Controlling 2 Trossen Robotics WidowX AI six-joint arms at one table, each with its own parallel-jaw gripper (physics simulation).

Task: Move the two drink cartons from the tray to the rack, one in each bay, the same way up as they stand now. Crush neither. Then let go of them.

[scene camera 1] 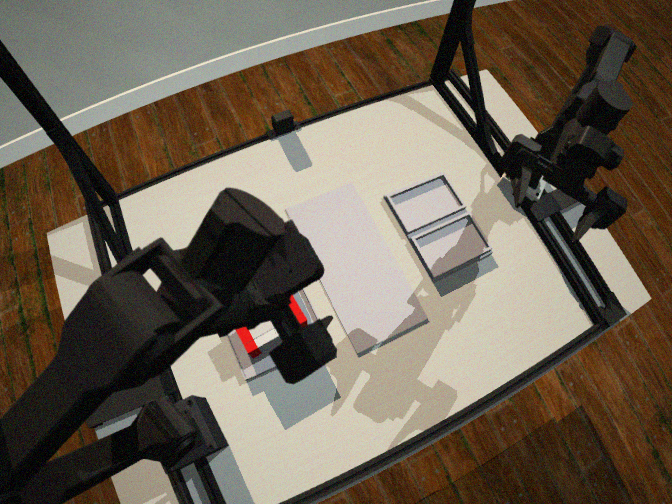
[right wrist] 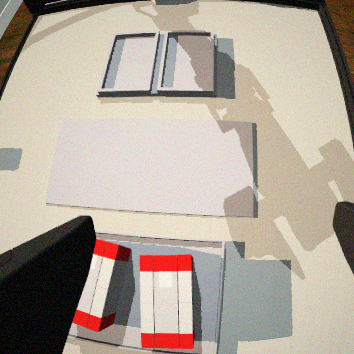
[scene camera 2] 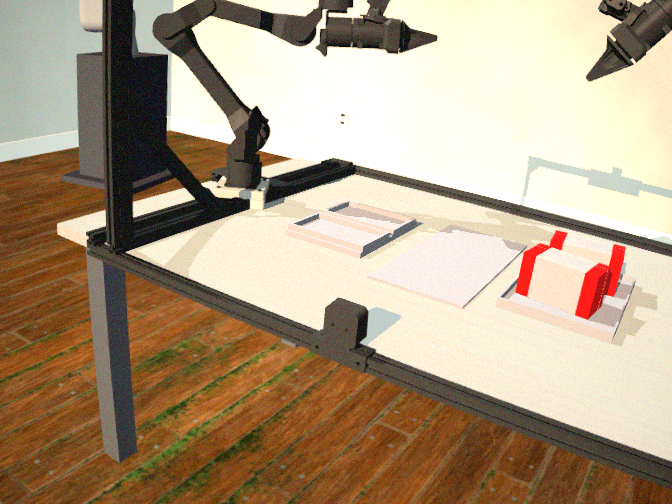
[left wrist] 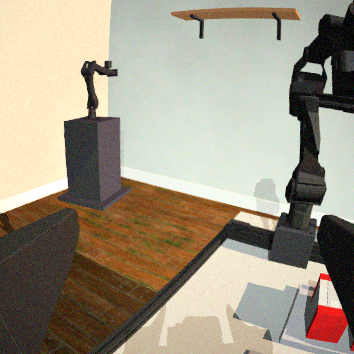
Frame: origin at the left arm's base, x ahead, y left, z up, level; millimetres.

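Seen in the pictures: left gripper, fingertip midpoint: (scene camera 1: 546,224) (scene camera 2: 434,37) (left wrist: 203,225); right gripper, fingertip midpoint: (scene camera 1: 309,286) (right wrist: 218,222) (scene camera 2: 589,79) (left wrist: 349,157); left arm's base at its link origin: (scene camera 2: 242,183); right arm's base at its link origin: (scene camera 1: 178,434) (left wrist: 297,222).
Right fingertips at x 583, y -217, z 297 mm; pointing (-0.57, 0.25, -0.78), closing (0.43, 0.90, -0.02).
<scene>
Offsets run from my right fingertips to a thing's top centre. "spot": to the spot under its first point.
Two white cartons with red ends lie side by side in the shallow tray {3 mm back, 120 mm right, 317 mm down} (scene camera 1: 254,375) (scene camera 2: 559,319) (right wrist: 165,240). One carton (scene camera 2: 559,279) (right wrist: 166,300) is nearer in scene camera 2. The other carton (scene camera 2: 617,271) (right wrist: 102,285) is behind it, partly hidden by a finger in the right wrist view. The two-bay rack {353 mm back, 93 mm left, 313 mm down} (scene camera 1: 436,222) (scene camera 2: 325,242) (right wrist: 185,93) is empty. My right gripper (scene camera 2: 590,79) (right wrist: 218,222) is open above the tray side and partly hides the cartons in scene camera 1. My left gripper (scene camera 1: 550,208) (scene camera 2: 434,38) (left wrist: 203,225) is open, raised high beyond the rack.
A thin flat pale panel (scene camera 1: 352,260) (scene camera 2: 450,265) (right wrist: 150,165) lies between tray and rack. A small black block {spot: 359 mm back, 322 mm right, 286 mm down} (scene camera 1: 282,122) (scene camera 2: 345,325) is fixed on one table edge. Dark frame posts (scene camera 1: 472,70) (scene camera 2: 118,124) rise at the table's ends.
</scene>
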